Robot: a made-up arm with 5 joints.
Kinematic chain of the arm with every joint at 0, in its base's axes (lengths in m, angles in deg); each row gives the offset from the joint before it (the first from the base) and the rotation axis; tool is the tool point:
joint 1: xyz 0 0 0.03 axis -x
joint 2: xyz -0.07 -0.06 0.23 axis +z
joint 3: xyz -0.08 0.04 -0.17 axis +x
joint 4: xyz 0.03 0 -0.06 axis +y
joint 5: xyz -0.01 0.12 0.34 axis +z
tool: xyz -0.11 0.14 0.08
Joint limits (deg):
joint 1: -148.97..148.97
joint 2: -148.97..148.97
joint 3: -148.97..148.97
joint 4: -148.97..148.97
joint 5: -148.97..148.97
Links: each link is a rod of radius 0.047 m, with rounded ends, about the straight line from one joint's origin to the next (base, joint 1, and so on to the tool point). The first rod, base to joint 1, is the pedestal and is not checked.
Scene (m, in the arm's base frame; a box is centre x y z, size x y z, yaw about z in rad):
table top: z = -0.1
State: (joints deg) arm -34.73 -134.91 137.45 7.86 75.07
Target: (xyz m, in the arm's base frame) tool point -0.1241 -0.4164 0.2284
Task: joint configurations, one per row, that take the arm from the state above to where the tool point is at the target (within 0.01 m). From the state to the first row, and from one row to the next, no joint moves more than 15 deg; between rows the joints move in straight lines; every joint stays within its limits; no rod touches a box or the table.
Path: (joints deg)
1: -35.95 -135.66 136.30 20.82 69.91
2: -37.17 -136.42 135.15 33.77 64.76
3: -38.39 -137.17 134.00 46.73 59.60
4: -39.61 -137.93 132.85 59.69 54.44
5: -40.83 -138.68 131.70 72.64 49.29
6: -42.05 -139.44 130.56 85.60 44.13
7: -43.27 -140.19 129.41 98.56 38.97
8: -29.00 -127.91 127.46 98.59 45.94
9: -14.73 -115.62 125.52 98.62 52.91
10: -0.46 -103.34 123.57 98.65 59.88
11: 13.81 -91.06 121.62 98.68 66.85

